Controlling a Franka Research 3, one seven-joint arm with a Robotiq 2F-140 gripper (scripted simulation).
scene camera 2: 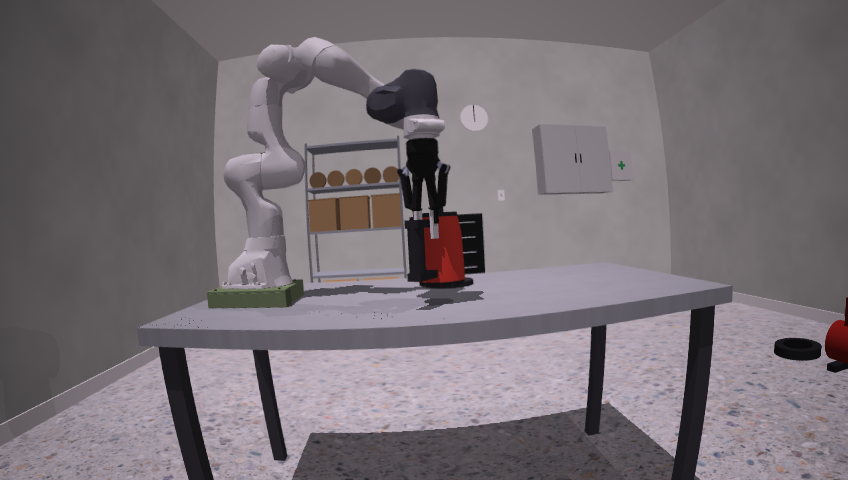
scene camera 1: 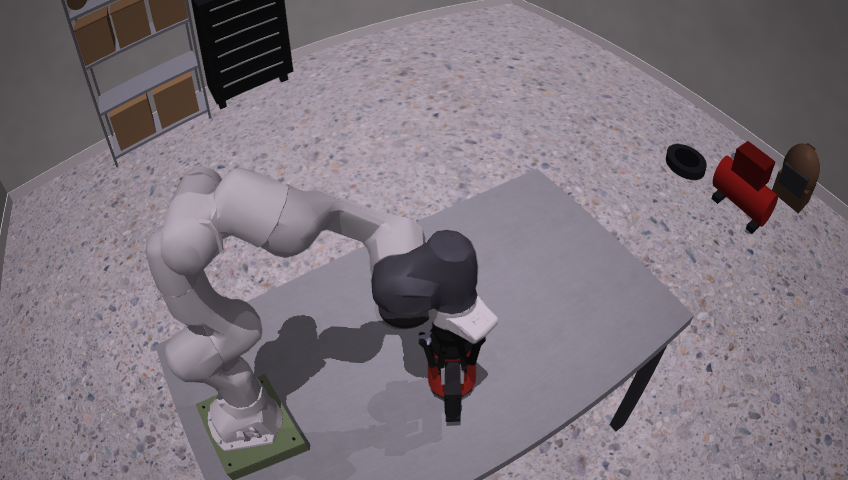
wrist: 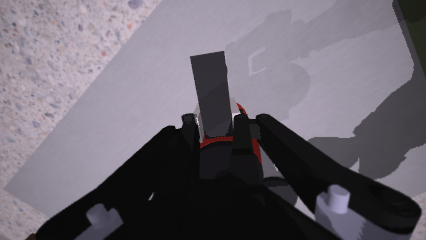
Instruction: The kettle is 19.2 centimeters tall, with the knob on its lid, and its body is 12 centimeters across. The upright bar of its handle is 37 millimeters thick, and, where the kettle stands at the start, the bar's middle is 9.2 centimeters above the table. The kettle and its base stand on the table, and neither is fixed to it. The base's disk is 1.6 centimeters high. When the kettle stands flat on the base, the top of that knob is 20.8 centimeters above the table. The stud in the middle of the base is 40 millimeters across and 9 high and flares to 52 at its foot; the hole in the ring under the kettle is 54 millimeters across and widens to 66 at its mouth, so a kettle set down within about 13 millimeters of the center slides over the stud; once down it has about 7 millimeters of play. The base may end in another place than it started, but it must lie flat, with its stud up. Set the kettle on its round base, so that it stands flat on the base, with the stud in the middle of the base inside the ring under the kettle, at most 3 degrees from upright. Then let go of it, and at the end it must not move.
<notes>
In view: the gripper (scene camera 2: 426, 238).
The gripper also shows in scene camera 1 (scene camera 1: 452, 379) and in the wrist view (wrist: 217, 109).
</notes>
